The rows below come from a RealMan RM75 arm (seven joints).
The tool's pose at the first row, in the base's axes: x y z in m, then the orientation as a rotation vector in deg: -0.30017 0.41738 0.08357 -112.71 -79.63 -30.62
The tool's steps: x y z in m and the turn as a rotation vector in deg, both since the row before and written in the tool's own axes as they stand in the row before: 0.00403 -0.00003 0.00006 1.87 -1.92 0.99; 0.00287 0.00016 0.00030 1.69 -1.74 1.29; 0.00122 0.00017 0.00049 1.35 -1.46 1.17; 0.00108 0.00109 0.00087 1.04 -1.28 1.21; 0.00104 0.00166 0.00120 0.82 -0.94 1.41; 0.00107 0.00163 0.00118 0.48 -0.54 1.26; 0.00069 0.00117 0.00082 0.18 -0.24 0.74; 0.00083 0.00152 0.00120 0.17 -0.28 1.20; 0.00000 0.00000 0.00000 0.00 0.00 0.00; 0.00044 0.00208 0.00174 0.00 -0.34 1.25; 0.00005 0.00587 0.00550 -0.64 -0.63 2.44; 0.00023 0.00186 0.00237 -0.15 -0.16 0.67; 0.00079 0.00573 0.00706 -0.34 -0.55 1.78; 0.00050 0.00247 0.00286 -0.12 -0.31 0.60
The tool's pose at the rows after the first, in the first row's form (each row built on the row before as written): -0.29879 0.42011 0.08619 -112.79 -79.77 -26.93; -0.29762 0.42225 0.08774 -113.05 -79.45 -23.41; -0.29706 0.42341 0.08806 -113.34 -79.06 -20.47; -0.29578 0.42455 0.08764 -113.79 -78.52 -17.92; -0.29409 0.42576 0.08667 -114.38 -77.56 -15.77; -0.29243 0.42697 0.08567 -114.98 -76.54 -14.32; -0.29128 0.42775 0.08490 -115.38 -75.90 -13.62; -0.28985 0.42878 0.08375 -116.08 -74.80 -12.67; -0.28985 0.42878 0.08375 -116.08 -74.80 -12.67; -0.28826 0.42971 0.08171 -116.96 -73.70 -11.76; -0.28454 0.43173 0.07487 -119.17 -71.60 -10.44; -0.28342 0.43283 0.07229 -119.74 -71.01 -10.07; -0.27988 0.43603 0.06451 -121.24 -69.48 -8.92; -0.27826 0.43732 0.06131 -121.79 -69.03 -8.41
